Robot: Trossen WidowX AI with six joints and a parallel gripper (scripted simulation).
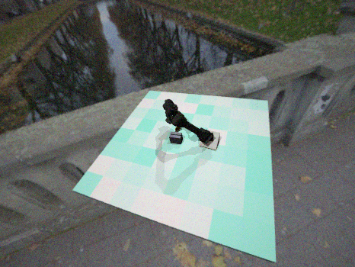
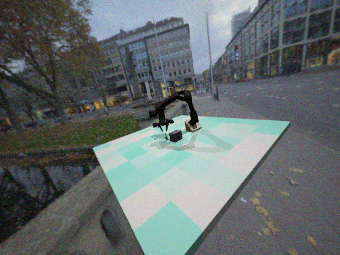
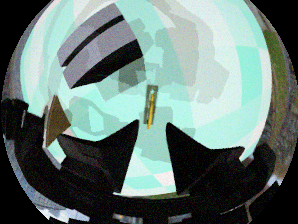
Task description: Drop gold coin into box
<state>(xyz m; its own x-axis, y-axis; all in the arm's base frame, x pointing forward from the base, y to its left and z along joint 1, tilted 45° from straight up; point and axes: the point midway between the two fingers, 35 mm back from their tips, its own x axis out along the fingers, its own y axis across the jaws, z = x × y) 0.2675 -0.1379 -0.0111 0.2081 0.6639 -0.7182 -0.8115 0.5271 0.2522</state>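
My gripper tip is now 40 mm above the gold coin.
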